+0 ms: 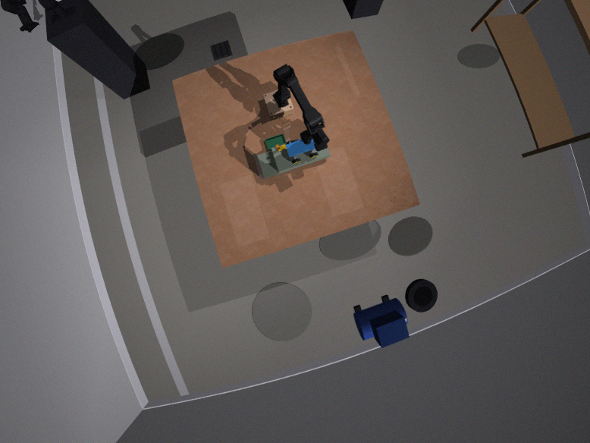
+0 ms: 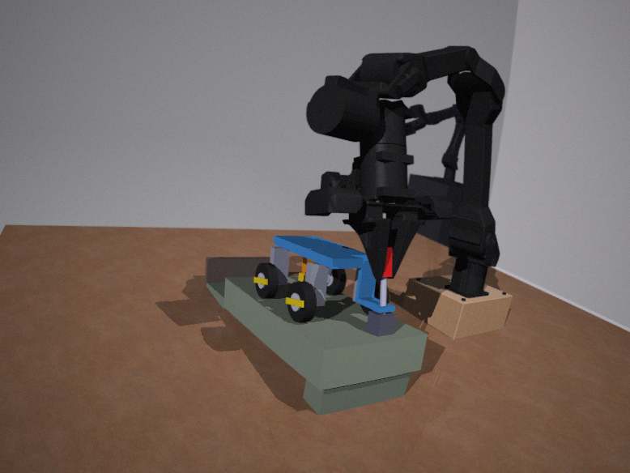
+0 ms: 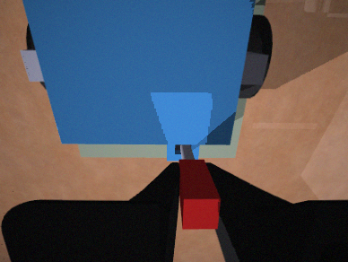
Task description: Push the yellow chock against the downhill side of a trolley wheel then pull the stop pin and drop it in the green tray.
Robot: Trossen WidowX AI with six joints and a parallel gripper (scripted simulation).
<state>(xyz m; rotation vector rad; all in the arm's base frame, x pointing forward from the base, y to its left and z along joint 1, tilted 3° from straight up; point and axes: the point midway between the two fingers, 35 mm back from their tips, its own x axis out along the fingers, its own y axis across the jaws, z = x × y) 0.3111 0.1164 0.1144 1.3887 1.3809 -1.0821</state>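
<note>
My gripper tip is now 230 mm to the left of the green tray, 160 mm above it and 100 mm past it. The rest, counted from my gripper tip: blue trolley 100 mm to the right, 40 mm below, 20 mm ahead; then grey-green ramp 110 mm to the right, 100 mm below, 20 mm ahead; then red-headed stop pin right at my gripper tip.
</note>
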